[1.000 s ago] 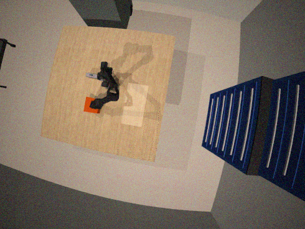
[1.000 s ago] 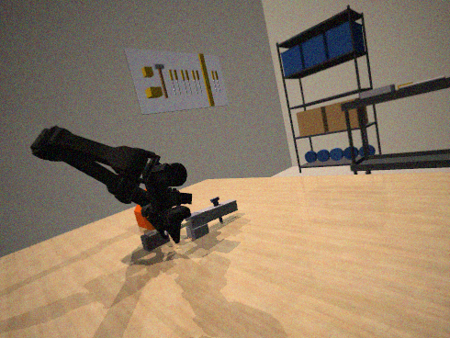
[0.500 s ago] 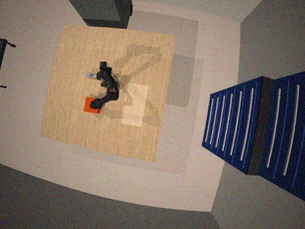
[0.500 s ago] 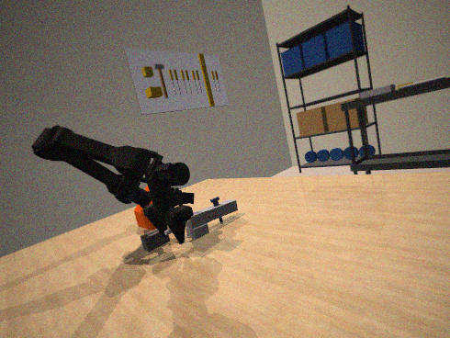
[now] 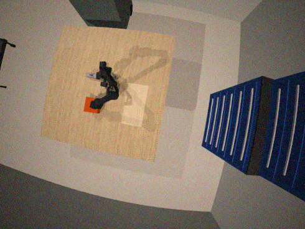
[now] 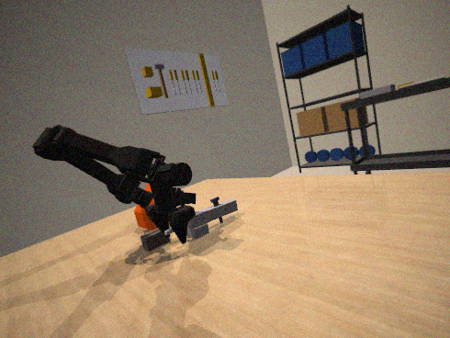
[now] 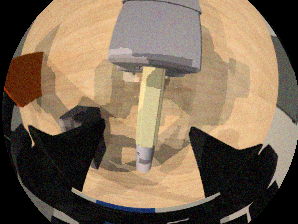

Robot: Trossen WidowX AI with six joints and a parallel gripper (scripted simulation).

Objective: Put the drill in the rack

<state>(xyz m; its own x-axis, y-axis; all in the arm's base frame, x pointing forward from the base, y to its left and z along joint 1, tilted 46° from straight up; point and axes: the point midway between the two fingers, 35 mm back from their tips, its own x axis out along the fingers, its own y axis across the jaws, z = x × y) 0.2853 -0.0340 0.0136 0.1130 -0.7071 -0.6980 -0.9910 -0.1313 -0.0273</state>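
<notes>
The drill is 40 mm to the left of my gripper tip, 30 mm above it and 10 mm behind it. Also, from my gripper tip: blue T-shaped piece: 160 mm to the left, 30 mm above, 20 mm behind; then grey holder block: 140 mm to the left, 20 mm above, 10 mm behind.
</notes>
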